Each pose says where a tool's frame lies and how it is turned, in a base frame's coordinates. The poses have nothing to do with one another.
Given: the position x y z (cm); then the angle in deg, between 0 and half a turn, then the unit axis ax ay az.
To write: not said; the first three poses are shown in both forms.
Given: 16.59, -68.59, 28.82, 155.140, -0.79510, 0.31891, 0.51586
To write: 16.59, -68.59, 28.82, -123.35, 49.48, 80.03
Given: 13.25, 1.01, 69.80, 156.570, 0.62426, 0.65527, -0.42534
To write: 13.25, 1.01, 69.80, 97.74, 102.60, -66.60
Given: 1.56, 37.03, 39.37, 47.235, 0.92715, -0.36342, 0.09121
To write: 1.56, 37.03, 39.37, 43.79, -17.17, 4.31
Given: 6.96, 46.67, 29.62, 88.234, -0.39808, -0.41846, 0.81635
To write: 6.96, 46.67, 29.62, -35.12, -36.92, 72.03
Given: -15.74, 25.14, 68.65, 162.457, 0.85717, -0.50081, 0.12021
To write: -15.74, 25.14, 68.65, 139.25, -81.36, 19.53
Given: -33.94, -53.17, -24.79, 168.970, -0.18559, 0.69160, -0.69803
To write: -33.94, -53.17, -24.79, -31.36, 116.86, -117.95
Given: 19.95, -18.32, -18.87, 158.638, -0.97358, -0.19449, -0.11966
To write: 19.95, -18.32, -18.87, -154.45, -30.85, -18.98
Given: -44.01, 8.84, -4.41, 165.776, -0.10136, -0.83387, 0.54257
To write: -44.01, 8.84, -4.41, -16.80, -138.24, 89.95
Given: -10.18, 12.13, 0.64, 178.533, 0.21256, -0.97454, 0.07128
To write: -10.18, 12.13, 0.64, 37.95, -173.99, 12.73
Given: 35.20, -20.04, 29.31, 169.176, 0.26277, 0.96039, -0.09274
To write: 35.20, -20.04, 29.31, 44.45, 162.48, -15.69
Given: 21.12, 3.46, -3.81, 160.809, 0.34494, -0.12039, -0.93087
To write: 21.12, 3.46, -3.81, 55.47, -19.36, -149.69
